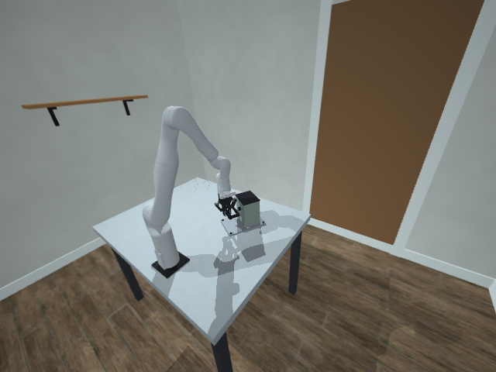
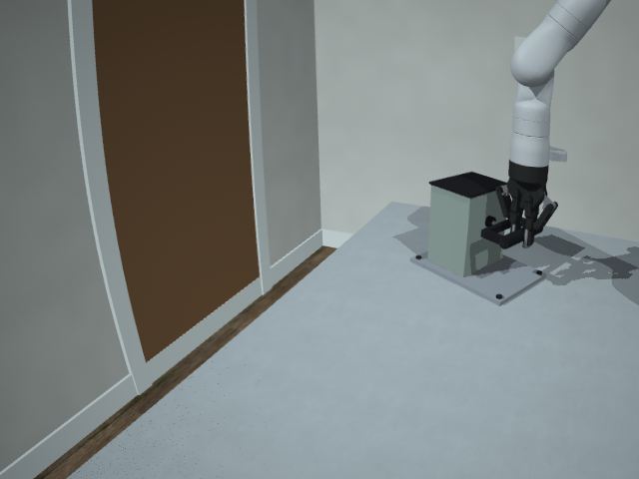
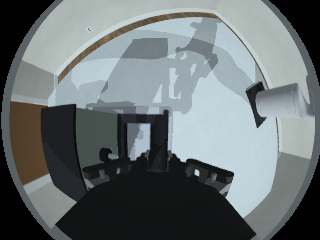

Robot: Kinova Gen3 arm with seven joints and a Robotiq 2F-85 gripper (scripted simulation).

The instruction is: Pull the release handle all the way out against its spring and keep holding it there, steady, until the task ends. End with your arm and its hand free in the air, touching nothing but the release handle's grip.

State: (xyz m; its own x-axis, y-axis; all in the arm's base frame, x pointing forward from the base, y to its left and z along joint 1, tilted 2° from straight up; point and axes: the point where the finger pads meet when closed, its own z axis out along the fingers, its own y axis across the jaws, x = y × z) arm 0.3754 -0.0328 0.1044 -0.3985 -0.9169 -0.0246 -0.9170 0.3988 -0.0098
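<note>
My gripper is now 100 mm above the grey bolted base plate, 90 mm short of it and 40 mm to the left of it.
</note>
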